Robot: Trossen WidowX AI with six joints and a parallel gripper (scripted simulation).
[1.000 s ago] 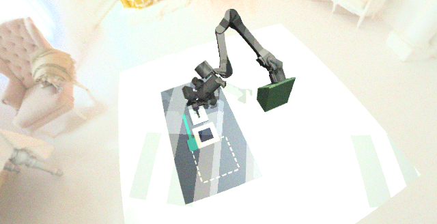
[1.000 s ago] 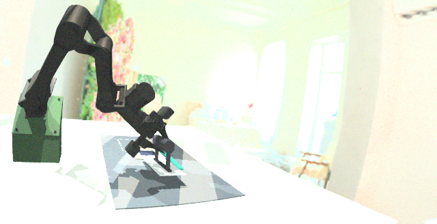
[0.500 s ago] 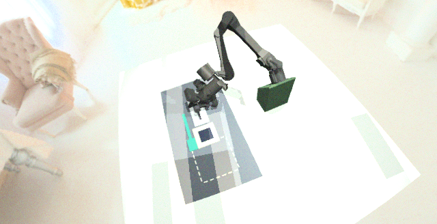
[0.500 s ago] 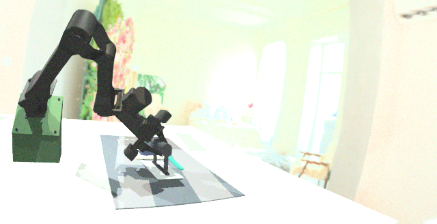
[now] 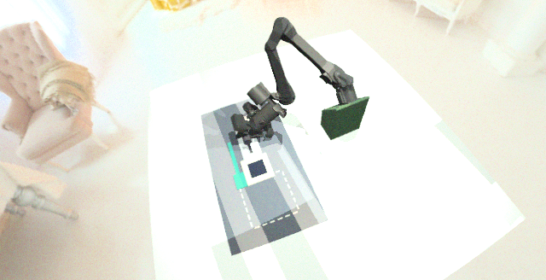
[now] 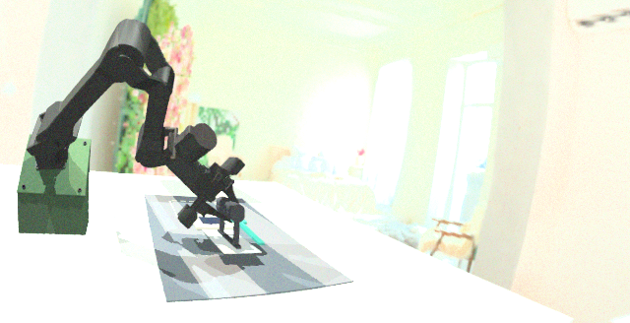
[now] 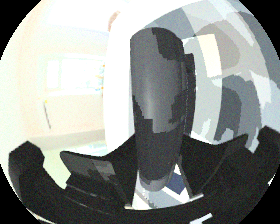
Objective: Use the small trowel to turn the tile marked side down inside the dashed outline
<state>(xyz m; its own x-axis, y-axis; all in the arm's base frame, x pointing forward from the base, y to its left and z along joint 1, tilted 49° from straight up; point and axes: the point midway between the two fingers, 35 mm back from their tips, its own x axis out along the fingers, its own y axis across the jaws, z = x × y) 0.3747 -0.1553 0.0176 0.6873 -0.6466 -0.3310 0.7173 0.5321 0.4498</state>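
My gripper tip is 10 mm past the grey mat, 80 mm to the right of it and 80 mm above it. The rest, counted from my gripper tip: teal l-shaped strip: 60 mm ahead, 90 mm to the left, 50 mm below; then tile: 10 mm behind, 120 mm to the left, 50 mm below; then trowel: 30 mm behind, 10 mm below.
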